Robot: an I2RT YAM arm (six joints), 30 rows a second.
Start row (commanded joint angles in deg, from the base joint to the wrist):
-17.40, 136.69, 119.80, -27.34, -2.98, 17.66
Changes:
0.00, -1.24, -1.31, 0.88, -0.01, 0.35
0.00, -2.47, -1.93, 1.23, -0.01, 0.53
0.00, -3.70, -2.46, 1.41, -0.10, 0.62
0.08, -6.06, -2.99, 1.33, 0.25, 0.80
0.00, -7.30, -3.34, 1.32, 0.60, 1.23
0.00, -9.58, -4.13, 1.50, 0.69, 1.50
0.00, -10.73, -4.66, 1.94, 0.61, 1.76
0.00, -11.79, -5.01, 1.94, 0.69, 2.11
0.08, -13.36, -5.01, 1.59, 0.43, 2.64
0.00, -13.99, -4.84, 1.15, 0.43, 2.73
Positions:
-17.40, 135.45, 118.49, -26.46, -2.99, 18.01
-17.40, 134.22, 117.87, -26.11, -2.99, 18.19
-17.40, 132.99, 117.34, -25.93, -3.08, 18.28
-17.32, 130.63, 116.81, -26.01, -2.73, 18.46
-17.40, 129.39, 116.46, -26.02, -2.38, 18.89
-17.40, 127.11, 115.67, -25.84, -2.29, 19.16
-17.40, 125.96, 115.14, -25.40, -2.37, 19.42
-17.40, 124.90, 114.79, -25.40, -2.29, 19.77
-17.32, 123.33, 114.79, -25.75, -2.55, 20.30
-17.40, 122.70, 114.96, -26.19, -2.55, 20.39

